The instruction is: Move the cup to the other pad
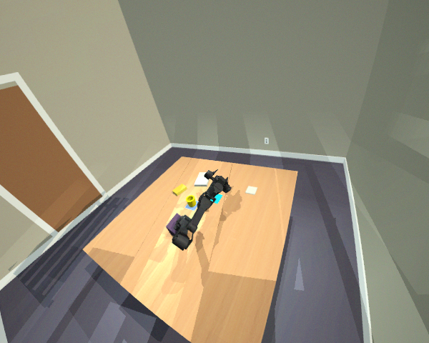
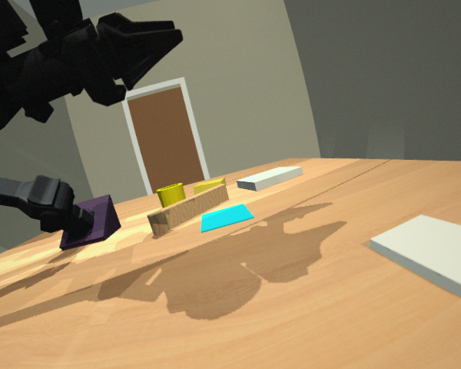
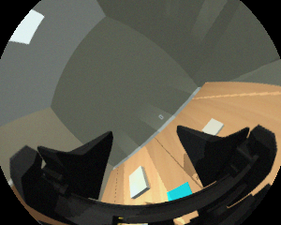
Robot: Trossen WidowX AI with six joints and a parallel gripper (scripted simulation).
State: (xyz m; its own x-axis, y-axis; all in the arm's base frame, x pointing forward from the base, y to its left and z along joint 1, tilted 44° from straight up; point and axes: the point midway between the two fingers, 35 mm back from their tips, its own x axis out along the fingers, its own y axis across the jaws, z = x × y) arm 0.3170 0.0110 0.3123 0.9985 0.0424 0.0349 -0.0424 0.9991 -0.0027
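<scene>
The yellow cup is 270 mm to the left of my gripper tip, 250 mm below it and 120 mm behind it. The rest, counted from my gripper tip: long white slab (340 mm to the left, 270 mm below, 180 mm ahead); light blue pad (290 mm below, 270 mm to the left, 120 mm behind); cyan pad (290 mm below, 120 mm to the left).
</scene>
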